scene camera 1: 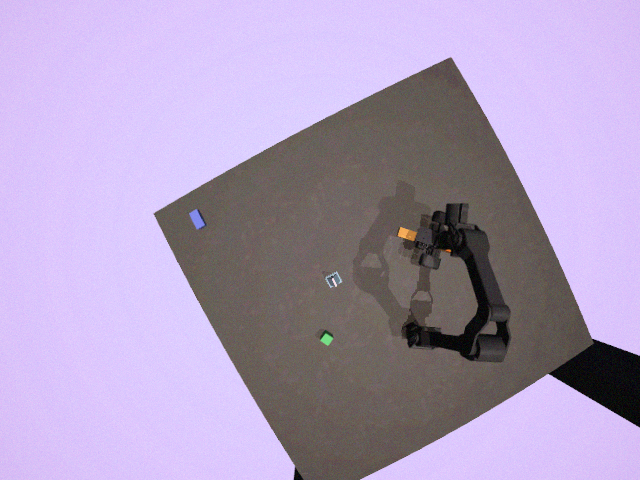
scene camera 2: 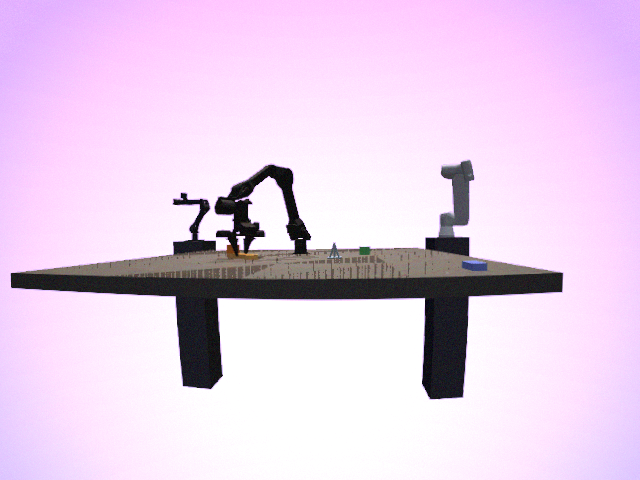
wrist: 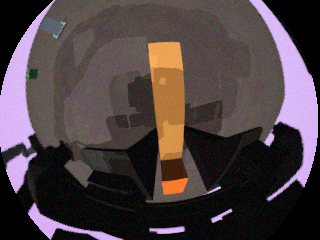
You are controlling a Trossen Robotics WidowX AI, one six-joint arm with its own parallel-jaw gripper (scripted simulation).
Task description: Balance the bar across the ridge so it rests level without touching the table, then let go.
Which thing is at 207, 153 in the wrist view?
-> My gripper.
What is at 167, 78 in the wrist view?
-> A bar.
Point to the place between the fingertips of my gripper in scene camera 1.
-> At 424, 240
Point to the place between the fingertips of my gripper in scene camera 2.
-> At 241, 256
